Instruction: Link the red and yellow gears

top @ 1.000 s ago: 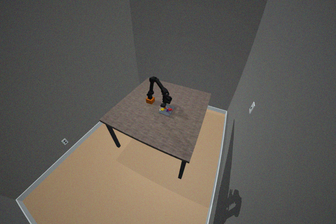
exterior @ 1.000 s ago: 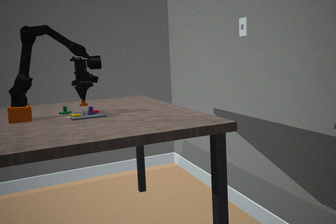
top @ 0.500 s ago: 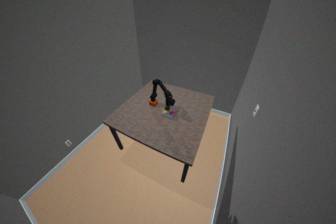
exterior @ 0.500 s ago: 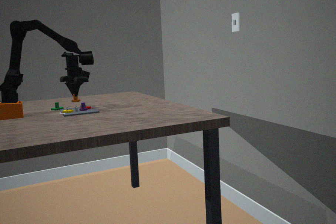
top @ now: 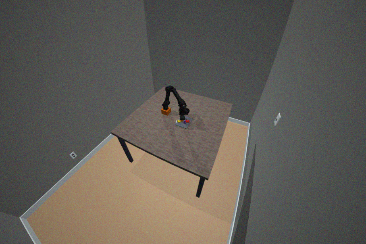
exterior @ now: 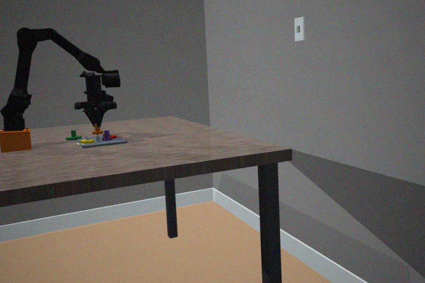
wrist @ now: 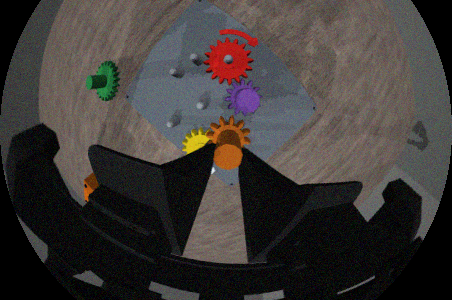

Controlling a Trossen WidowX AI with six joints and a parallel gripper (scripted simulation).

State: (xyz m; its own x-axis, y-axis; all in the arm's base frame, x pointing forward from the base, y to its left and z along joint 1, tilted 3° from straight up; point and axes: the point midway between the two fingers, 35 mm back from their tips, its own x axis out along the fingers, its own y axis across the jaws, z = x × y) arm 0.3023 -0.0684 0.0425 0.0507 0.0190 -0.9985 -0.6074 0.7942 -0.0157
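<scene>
My gripper tip is 4 cm short of the purple gear, 2 cm to the right of it and 4 cm above it. Round my gripper tip: red gear (5 cm ahead, 6 cm to the left, 5 cm below); then yellow gear (4 cm behind, 5 cm below); then orange gear (1 cm below).
</scene>
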